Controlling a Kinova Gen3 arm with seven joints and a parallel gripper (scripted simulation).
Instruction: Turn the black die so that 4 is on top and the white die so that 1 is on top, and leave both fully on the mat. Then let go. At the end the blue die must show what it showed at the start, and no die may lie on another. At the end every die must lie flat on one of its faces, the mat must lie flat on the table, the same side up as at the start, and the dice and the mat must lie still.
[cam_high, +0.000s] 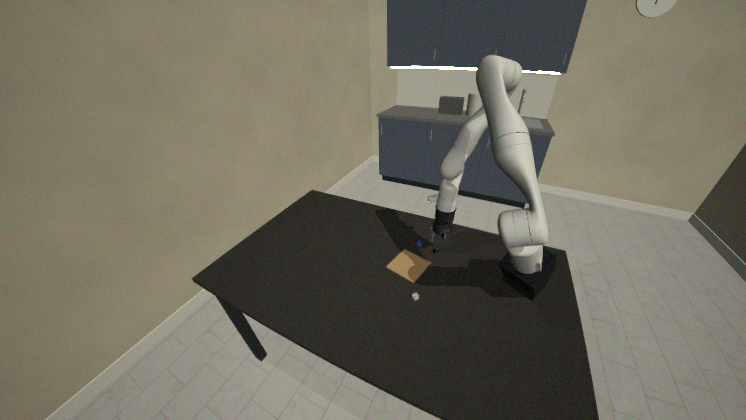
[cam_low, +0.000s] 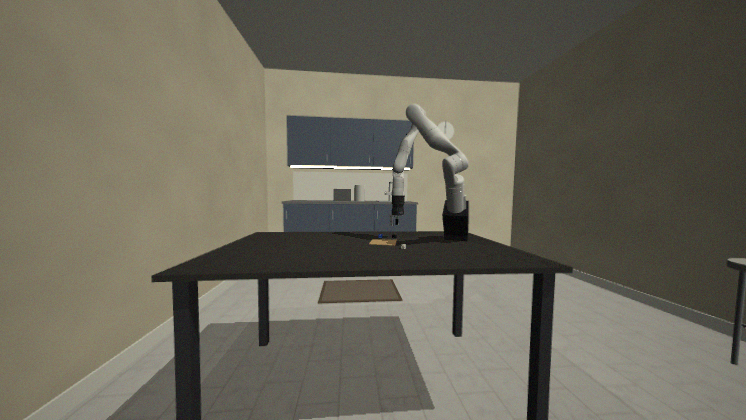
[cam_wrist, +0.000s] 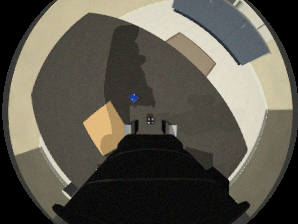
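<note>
My hand is 9 cm above the black die. Round my hand: white die (27 cm to the left, 9 cm below, 4 cm behind); then tan mat (14 cm to the left, 10 cm below, 6 cm ahead); then blue die (9 cm below, 8 cm ahead, 1 cm to the right).
</note>
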